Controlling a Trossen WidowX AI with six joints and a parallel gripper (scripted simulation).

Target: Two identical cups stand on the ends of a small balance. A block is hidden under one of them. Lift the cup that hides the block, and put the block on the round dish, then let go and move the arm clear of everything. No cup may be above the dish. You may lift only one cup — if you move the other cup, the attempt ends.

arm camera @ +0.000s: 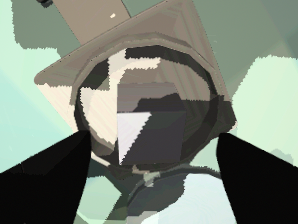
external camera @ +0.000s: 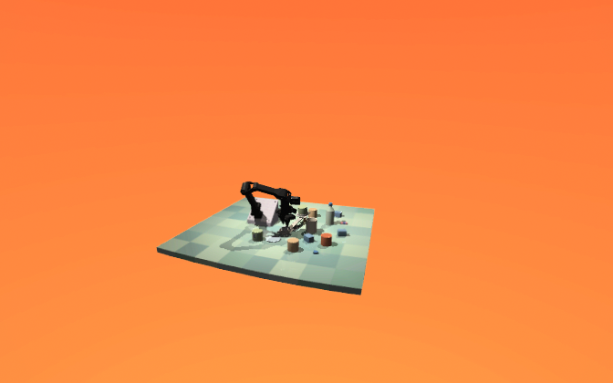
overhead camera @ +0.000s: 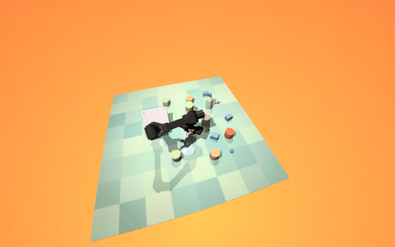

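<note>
My gripper tip is 2 cm above the pale block. Round my gripper tip: balance beam 3 cm ahead, 13 cm to the left, 3 cm below; then beige cup 16 cm ahead, 10 cm to the left, 2 cm below; then round white dish 5 cm behind, 10 cm to the right, 6 cm below.
</note>
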